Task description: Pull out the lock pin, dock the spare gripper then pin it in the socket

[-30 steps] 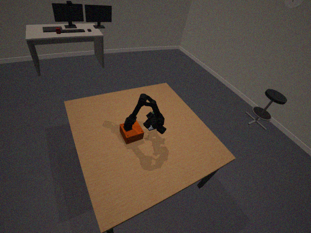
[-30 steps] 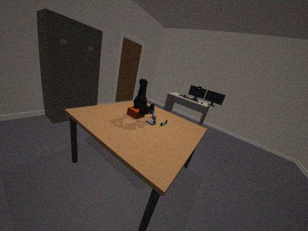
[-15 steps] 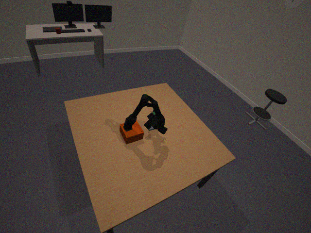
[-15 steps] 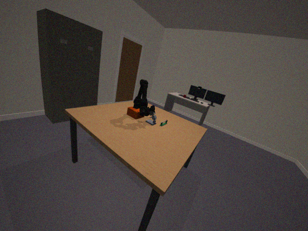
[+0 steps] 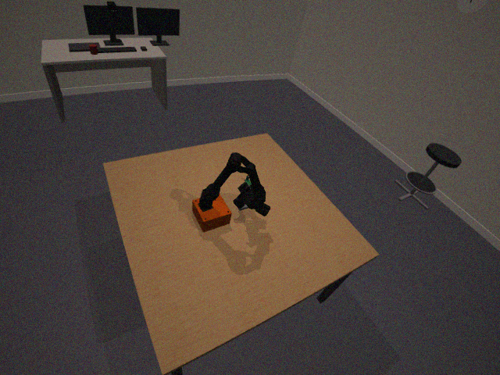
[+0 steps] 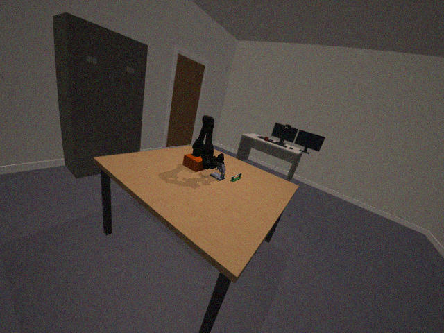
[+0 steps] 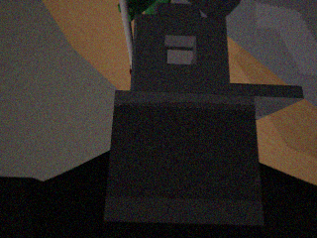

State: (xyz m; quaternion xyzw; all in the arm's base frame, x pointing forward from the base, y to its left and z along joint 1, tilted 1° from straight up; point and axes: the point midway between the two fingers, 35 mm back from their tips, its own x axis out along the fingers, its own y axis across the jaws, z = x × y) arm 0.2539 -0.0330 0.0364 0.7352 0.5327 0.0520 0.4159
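Right now my gripper tip is 2 cm to the left of the spare gripper. The rest, counted from my gripper tip: grey mount: 6 cm below, 2 cm to the right, 2 cm ahead; then green holder: 13 cm ahead, 9 cm to the left, 9 cm below.
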